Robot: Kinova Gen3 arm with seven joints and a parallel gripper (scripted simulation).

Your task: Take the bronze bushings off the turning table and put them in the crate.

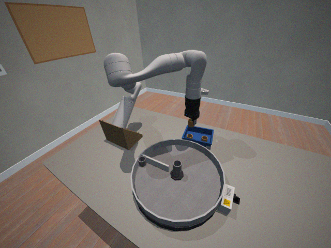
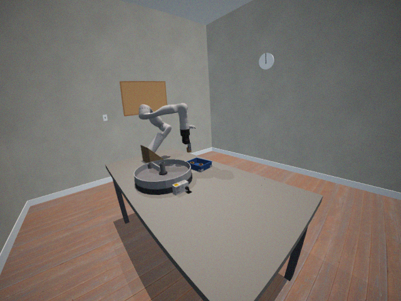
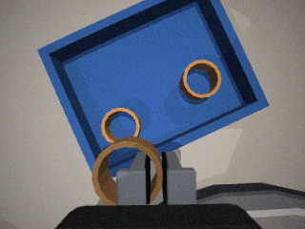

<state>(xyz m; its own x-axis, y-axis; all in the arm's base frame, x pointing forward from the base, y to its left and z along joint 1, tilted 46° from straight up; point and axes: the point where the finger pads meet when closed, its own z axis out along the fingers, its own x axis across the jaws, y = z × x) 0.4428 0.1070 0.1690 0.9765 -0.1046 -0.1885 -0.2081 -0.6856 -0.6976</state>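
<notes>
Right now my hand is 1 cm short of the blue crate, 7 cm to the right of it and 16 cm above it. The rest, counted from my hand: round grey turning table (4 cm ahead, 27 cm to the right, 13 cm below).
</notes>
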